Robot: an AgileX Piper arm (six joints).
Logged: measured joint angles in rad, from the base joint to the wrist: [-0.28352, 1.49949, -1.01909, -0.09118, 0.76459, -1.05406]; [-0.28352, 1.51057, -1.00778, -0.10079, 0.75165, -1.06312]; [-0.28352, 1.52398, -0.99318, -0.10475, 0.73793, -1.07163]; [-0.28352, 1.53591, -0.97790, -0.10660, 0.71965, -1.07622]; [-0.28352, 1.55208, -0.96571, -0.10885, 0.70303, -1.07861]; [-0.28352, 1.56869, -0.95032, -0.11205, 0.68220, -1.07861]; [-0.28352, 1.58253, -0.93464, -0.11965, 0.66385, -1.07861]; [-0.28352, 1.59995, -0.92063, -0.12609, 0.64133, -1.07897]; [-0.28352, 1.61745, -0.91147, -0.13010, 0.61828, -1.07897]
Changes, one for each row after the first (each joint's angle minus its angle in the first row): [0.00000, 0.01108, 0.01131, -0.00961, -0.01294, -0.00906]; [0.00000, 0.02449, 0.02591, -0.01357, -0.02666, -0.01757]; [0.00000, 0.03642, 0.04119, -0.01542, -0.04494, -0.02216]; [0.00000, 0.05259, 0.05338, -0.01767, -0.06156, -0.02455]; [0.00000, 0.06920, 0.06877, -0.02087, -0.08239, -0.02455]; [0.00000, 0.08304, 0.08445, -0.02847, -0.10074, -0.02455]; [0.00000, 0.10046, 0.09846, -0.03491, -0.12326, -0.02491]; [0.00000, 0.11796, 0.10762, -0.03892, -0.14631, -0.02491]
